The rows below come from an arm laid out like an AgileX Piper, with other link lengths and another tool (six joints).
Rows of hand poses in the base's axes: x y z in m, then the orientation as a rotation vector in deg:
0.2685 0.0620 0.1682 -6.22 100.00 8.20
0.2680 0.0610 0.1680 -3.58 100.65 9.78
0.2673 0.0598 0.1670 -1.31 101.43 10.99
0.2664 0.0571 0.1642 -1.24 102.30 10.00
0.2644 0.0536 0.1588 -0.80 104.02 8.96
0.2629 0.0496 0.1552 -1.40 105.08 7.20
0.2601 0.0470 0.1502 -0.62 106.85 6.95
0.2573 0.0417 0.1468 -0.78 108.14 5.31
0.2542 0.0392 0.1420 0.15 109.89 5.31
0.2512 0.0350 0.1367 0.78 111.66 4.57
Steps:
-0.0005 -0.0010 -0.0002 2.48 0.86 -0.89
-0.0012 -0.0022 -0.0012 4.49 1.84 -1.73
-0.0021 -0.0049 -0.0040 3.79 2.63 -2.33
-0.0041 -0.0084 -0.0094 3.19 4.28 -3.20
-0.0056 -0.0124 -0.0130 1.60 5.17 -3.78
-0.0084 -0.0150 -0.0180 1.71 6.95 -4.42
-0.0112 -0.0203 -0.0214 0.43 8.12 -5.21
-0.0143 -0.0228 -0.0262 0.79 9.92 -5.79
-0.0173 -0.0270 -0.0315 0.50 11.67 -6.58

